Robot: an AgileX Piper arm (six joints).
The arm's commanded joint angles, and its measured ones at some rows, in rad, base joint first. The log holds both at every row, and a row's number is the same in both.
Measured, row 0:
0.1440 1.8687 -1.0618 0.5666 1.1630 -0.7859
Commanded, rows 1 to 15:
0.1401 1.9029 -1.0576 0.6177 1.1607 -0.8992
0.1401 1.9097 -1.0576 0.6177 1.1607 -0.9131
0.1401 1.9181 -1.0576 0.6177 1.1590 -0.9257
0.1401 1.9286 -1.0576 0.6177 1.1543 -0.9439
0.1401 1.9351 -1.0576 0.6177 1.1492 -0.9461
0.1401 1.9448 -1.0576 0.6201 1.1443 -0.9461
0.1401 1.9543 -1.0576 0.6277 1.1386 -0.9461
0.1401 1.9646 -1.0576 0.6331 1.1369 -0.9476
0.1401 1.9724 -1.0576 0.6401 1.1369 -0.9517
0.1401 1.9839 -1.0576 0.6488 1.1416 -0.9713
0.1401 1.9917 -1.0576 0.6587 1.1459 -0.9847
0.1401 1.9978 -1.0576 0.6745 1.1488 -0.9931
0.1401 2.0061 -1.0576 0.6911 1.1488 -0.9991
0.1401 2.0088 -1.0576 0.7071 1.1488 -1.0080
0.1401 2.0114 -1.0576 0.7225 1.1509 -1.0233
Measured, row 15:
0.1440 1.9890 -1.0618 0.6721 1.1591 -0.9688
